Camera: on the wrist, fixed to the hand. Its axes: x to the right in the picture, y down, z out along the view.
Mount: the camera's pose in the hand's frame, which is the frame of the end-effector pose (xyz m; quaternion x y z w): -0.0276 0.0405 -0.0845 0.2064 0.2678 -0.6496 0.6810
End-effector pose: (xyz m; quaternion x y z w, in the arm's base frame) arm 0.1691 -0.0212 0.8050 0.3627 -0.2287 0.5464 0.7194
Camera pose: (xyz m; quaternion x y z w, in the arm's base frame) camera 0.1166 0.0326 0.7426 0.3977 0.3853 0.0491 0.8312
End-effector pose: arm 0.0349 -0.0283 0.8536 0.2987 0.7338 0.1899 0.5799
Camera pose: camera -0.0337 -0.0104 0.9208 -0.2044 0.8882 -0.3188 0.2601
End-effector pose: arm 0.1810 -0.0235 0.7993 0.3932 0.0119 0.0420 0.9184
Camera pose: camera 0.1461 0.0629 0.7699 0.4383 0.5181 -0.4651 0.5684
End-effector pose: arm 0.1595 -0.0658 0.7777 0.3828 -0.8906 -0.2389 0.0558
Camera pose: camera 0.1762 -0.0546 0.8733 0.9147 -0.3922 0.0874 0.0423
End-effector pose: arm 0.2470 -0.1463 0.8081 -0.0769 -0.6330 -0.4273 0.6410
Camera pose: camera 0.3407 -0.1627 0.7860 0.6055 -0.3975 -0.5973 0.3443
